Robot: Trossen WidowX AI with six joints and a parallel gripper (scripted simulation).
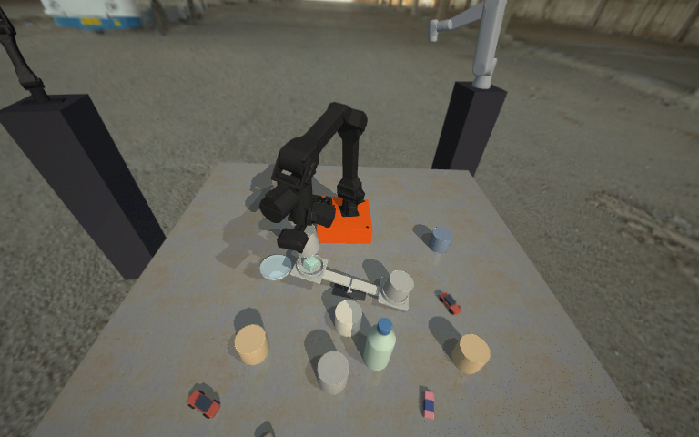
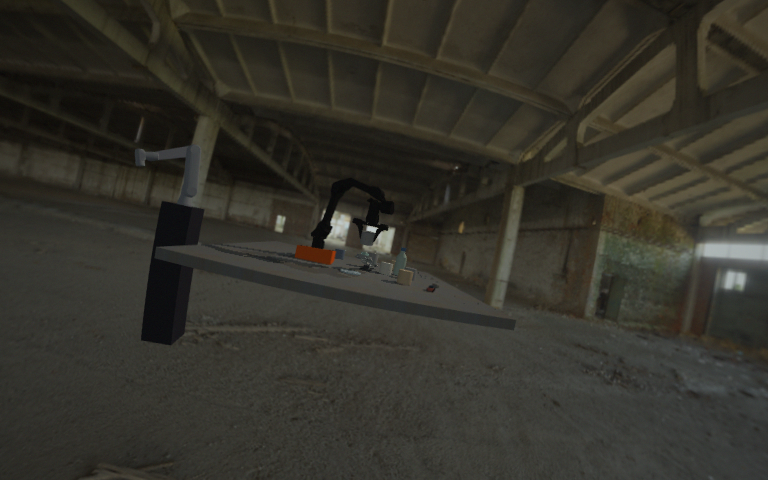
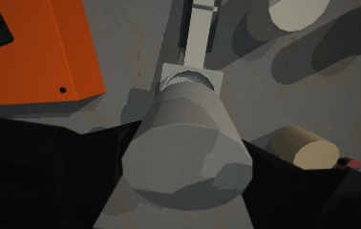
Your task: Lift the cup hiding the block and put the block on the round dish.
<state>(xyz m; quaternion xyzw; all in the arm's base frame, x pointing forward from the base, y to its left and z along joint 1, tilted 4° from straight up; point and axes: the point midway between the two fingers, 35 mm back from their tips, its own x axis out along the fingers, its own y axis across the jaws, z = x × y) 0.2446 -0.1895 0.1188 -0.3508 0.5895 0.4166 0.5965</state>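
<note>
The pale green block is 1 cm ahead of my gripper tip, 1 cm to the left of it and 8 cm below it. Also, from my gripper tip: small balance: 6 cm ahead, 12 cm to the left, 15 cm below; then pale blue round dish: 7 cm behind, 10 cm to the right, 17 cm below; then cream cylinder: 15 cm ahead, 8 cm to the left, 13 cm below.
</note>
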